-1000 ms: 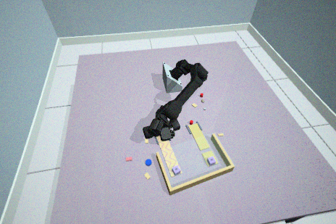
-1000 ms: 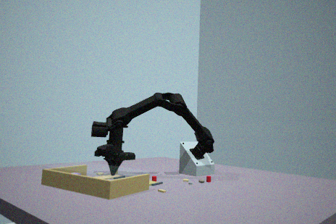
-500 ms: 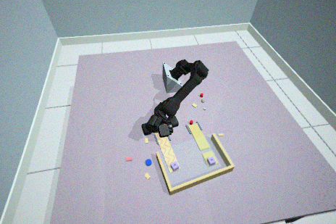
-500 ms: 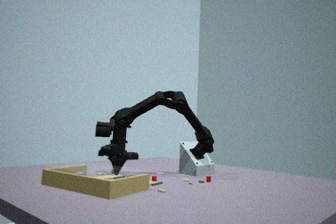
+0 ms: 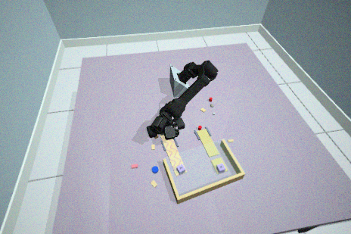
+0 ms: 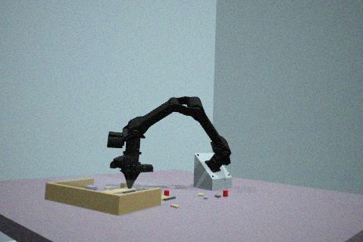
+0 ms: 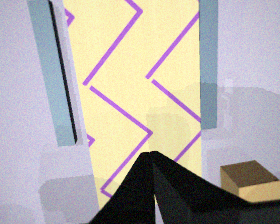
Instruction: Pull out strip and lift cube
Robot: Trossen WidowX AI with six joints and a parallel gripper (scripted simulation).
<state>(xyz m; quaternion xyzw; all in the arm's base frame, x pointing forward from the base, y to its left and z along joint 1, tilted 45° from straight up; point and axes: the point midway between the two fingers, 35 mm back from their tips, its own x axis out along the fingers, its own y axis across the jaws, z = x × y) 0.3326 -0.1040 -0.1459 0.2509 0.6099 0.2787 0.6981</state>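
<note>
My gripper tip is 9 cm short of the zigzag strip and 1 cm to the right of it. From my gripper tip the other things lie so: pink block (18 cm to the right, 12 cm ahead); blue disc (16 cm ahead, 9 cm to the right).
</note>
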